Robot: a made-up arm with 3 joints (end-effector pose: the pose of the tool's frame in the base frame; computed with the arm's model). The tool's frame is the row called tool.
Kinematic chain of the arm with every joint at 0, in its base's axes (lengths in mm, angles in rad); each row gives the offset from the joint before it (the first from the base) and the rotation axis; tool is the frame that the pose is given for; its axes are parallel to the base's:
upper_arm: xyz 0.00 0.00 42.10 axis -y
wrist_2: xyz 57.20 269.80 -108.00 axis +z
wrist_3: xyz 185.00 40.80 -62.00 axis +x
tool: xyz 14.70 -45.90 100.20
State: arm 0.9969 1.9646 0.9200
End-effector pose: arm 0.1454 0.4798 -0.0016 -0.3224 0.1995 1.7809
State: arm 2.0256 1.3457 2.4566
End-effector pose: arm 0.2094 0.4674 0.2437 0.4852 0.2010 1.6801
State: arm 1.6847 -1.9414 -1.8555
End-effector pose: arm 0.1389 0.0294 0.1834 0.1513 0.4136 -1.4746
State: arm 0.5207 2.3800 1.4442
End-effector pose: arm 0.0637 0.4542 -0.1552 0.1450 1.3018 1.8396
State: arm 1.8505 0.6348 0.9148
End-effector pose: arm 0.0685 0.3346 0.3297 0.0660 -1.3733 1.1566
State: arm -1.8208 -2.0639 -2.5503
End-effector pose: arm -0.2407 0.0301 0.0196 1.1769 -1.4675 -0.5530
